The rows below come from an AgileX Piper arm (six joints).
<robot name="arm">
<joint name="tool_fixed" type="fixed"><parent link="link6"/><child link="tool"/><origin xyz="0 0 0"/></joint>
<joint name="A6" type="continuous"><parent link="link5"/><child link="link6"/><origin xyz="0.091 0 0" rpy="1.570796 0 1.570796"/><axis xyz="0 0 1"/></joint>
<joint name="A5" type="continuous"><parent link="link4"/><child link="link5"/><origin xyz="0 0 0" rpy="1.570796 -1.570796 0"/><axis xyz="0 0 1"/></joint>
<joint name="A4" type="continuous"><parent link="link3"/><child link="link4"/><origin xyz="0.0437 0.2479 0" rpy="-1.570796 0 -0.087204"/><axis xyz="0 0 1"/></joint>
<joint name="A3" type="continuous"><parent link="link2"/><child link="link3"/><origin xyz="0.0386 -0.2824 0"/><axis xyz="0 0 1"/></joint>
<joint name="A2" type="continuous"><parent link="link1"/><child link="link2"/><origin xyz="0 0 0" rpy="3.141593 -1.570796 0"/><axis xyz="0 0 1"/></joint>
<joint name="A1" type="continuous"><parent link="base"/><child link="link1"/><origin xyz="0 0 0.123" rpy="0 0 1.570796"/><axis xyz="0 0 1"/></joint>
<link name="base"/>
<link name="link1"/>
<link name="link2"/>
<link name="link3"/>
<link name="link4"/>
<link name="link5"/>
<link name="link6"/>
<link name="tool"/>
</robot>
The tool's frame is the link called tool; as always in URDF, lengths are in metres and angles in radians. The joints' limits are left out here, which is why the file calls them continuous.
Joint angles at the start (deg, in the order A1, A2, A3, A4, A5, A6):
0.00, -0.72, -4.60, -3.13, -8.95, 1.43
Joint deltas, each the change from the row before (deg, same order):
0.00, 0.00, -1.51, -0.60, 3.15, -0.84
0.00, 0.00, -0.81, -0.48, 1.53, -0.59
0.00, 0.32, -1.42, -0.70, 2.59, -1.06
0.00, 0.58, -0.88, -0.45, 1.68, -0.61
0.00, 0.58, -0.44, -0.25, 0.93, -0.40
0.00, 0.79, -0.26, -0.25, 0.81, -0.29
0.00, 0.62, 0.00, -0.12, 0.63, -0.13
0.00, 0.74, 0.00, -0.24, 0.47, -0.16
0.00, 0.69, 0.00, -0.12, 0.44, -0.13
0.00, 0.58, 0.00, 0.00, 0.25, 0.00
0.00, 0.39, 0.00, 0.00, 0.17, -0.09
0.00, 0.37, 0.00, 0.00, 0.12, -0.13
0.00, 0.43, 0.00, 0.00, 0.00, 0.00
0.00, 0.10, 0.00, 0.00, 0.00, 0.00
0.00, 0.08, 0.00, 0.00, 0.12, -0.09
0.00, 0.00, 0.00, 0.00, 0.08, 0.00
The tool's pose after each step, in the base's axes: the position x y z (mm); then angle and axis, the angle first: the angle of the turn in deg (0 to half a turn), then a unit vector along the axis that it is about. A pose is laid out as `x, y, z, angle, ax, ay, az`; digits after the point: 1 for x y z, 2 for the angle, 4 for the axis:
44.8, 0.6, 258.5, 72.43, -0.0317, 0.9989, -0.0339
44.1, 0.5, 260.8, 73.20, -0.0403, 0.9981, -0.0466
43.4, 0.2, 264.7, 74.79, -0.0536, 0.9963, -0.0669
44.0, 0.0, 266.7, 76.24, -0.0611, 0.9951, -0.0783
45.0, -0.1, 267.3, 77.36, -0.0657, 0.9942, -0.0846
46.8, -0.3, 266.9, 78.74, -0.0695, 0.9936, -0.0891
48.5, -0.4, 265.4, 80.00, -0.0709, 0.9934, -0.0903
50.5, -0.5, 264.0, 81.24, -0.0738, 0.9929, -0.0930
52.3, -0.6, 262.7, 82.39, -0.0755, 0.9927, -0.0942
53.7, -0.6, 261.8, 83.21, -0.0752, 0.9928, -0.0931
54.7, -0.6, 261.2, 83.78, -0.0758, 0.9928, -0.0932
55.6, -0.7, 260.6, 84.28, -0.0769, 0.9926, -0.0938
56.6, -0.7, 260.2, 84.70, -0.0769, 0.9927, -0.0932
56.9, -0.7, 260.1, 84.80, -0.0769, 0.9927, -0.0930
57.1, -0.7, 259.8, 85.01, -0.0776, 0.9926, -0.0936
57.1, -0.7, 259.7, 85.09, -0.0775, 0.9926, -0.0936

